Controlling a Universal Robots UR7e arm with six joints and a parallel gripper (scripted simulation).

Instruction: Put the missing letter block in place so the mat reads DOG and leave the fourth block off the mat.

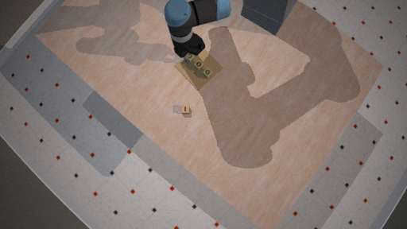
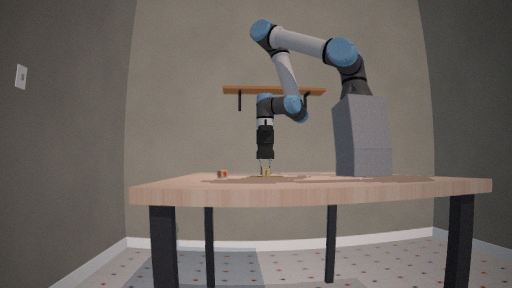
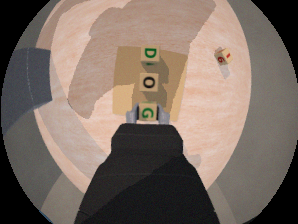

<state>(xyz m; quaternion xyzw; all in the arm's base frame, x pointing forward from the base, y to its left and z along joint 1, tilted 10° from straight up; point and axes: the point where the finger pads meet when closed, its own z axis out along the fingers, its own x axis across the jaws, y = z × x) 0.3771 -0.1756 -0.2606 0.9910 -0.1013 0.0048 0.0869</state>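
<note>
Now: the mat 5 cm to the left of my hand, 2 cm below it and 1 cm ahead of it.
</note>
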